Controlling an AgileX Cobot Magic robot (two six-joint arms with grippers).
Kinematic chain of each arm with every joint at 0, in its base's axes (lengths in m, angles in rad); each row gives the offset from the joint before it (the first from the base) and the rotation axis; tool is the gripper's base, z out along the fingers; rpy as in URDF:
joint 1: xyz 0 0 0.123 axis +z
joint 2: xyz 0 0 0 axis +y
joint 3: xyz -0.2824 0 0.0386 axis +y
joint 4: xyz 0.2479 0 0.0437 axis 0.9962 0 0.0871
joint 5: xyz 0 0 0 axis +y
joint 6: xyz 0.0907 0 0.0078 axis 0.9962 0 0.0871
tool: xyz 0 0 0 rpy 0 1.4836 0
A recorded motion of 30 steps. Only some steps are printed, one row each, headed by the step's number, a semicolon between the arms.
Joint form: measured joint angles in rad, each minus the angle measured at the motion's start. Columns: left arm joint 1, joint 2, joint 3, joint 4, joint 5, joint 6; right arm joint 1, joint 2, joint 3, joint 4, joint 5, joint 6.
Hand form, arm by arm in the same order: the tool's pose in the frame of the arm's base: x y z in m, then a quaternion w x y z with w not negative. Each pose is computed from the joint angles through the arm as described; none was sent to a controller.
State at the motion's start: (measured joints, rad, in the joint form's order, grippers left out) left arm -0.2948 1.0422 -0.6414 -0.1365 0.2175 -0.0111; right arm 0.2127 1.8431 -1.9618 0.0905 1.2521 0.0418
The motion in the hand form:
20: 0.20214 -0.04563 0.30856 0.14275 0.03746 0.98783 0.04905; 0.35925 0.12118 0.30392 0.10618 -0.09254 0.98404 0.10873
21: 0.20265 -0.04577 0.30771 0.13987 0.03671 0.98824 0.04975; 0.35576 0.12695 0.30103 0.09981 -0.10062 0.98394 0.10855
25: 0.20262 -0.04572 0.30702 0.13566 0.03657 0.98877 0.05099; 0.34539 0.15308 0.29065 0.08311 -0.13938 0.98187 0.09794
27: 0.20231 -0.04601 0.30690 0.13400 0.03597 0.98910 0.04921; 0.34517 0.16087 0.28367 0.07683 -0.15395 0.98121 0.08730
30: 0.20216 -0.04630 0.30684 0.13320 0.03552 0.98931 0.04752; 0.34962 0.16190 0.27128 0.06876 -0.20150 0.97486 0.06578
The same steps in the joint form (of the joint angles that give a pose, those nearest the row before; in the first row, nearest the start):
20: 0.0000 0.1537 -0.3624 0.3139 0.9990 -0.2487; 0.0715 -0.0318 0.3142 0.0913 -0.0060 0.0182
21: 0.0000 0.1576 -0.3624 0.3139 1.0012 -0.2504; 0.0887 -0.0334 0.3271 0.0913 -0.0060 0.0182
25: 0.0000 0.1603 -0.3624 0.3139 1.0074 -0.2504; 0.1684 -0.0221 0.3485 0.0680 -0.0081 0.0219
27: 0.0000 0.1603 -0.3624 0.3094 1.0097 -0.2503; 0.1922 -0.0043 0.3485 0.0477 -0.0102 0.0197
30: 0.0000 0.1603 -0.3624 0.3056 1.0104 -0.2504; 0.1973 0.0257 0.3507 0.0156 -0.0124 -0.0659

